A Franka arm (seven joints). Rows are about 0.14 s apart.
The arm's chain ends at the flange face. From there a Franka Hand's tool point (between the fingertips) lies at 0.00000 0.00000 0.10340 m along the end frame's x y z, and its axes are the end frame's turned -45 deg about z.
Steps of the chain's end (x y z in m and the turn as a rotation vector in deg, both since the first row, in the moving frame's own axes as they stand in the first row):
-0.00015, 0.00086, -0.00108, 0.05, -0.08, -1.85
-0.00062, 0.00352, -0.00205, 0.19, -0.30, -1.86
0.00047, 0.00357, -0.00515, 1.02, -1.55, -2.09
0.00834, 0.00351, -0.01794, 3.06, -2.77, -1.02
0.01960, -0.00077, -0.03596, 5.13, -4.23, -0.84
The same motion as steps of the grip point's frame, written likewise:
-0.00076, 0.00034, -0.00108, 0.09, -0.02, -1.85
-0.00308, 0.00143, -0.00205, 0.35, -0.08, -1.86
-0.00293, -0.00041, -0.00520, 1.82, -0.37, -2.09
0.00372, 0.00094, -0.01821, 4.12, 0.21, -1.02
0.01546, 0.00139, -0.03666, 6.62, 0.64, -0.84

